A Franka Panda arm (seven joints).
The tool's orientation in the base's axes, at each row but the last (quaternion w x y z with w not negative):
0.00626, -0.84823, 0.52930, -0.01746
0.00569, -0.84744, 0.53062, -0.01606
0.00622, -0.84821, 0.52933, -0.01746
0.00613, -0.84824, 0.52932, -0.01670
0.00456, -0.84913, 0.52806, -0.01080
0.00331, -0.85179, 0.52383, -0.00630
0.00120, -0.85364, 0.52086, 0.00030
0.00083, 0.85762, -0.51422, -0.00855
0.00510, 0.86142, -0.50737, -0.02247
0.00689, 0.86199, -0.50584, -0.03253
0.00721, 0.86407, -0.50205, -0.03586
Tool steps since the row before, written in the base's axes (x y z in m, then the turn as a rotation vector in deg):
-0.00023, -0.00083, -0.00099, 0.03, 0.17, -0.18
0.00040, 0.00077, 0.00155, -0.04, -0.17, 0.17
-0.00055, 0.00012, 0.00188, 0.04, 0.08, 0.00
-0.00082, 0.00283, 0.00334, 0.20, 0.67, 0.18
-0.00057, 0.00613, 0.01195, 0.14, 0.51, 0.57
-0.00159, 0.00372, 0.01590, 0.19, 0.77, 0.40
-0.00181, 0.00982, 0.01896, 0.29, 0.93, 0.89
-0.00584, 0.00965, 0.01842, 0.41, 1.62, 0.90
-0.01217, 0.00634, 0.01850, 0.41, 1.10, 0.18
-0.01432, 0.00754, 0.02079, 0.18, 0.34, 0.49
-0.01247, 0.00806, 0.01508, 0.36, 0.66, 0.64
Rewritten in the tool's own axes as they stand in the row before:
0.00062, 0.00060, 0.00099, -0.14, -0.10, 0.18
-0.00049, -0.00074, -0.00154, 0.14, 0.11, -0.17
-0.00031, 0.00039, -0.00190, -0.05, -0.07, 0.00
-0.00283, -0.00060, -0.00339, -0.51, -0.48, -0.18
-0.00559, -0.00243, -0.01198, -0.39, -0.36, -0.57
-0.00392, -0.00045, -0.01592, -0.60, -0.52, -0.40
-0.00959, -0.00292, -0.01894, -0.70, -0.68, -0.89
-0.01152, 0.00079, -0.01826, -1.25, -1.12, -0.89
-0.01206, 0.00814, -0.01786, -0.77, -0.89, -0.18
-0.01456, 0.00973, -0.01968, -0.23, -0.30, -0.49
-0.01397, 0.00755, -0.01399, -0.43, -0.61, -0.65

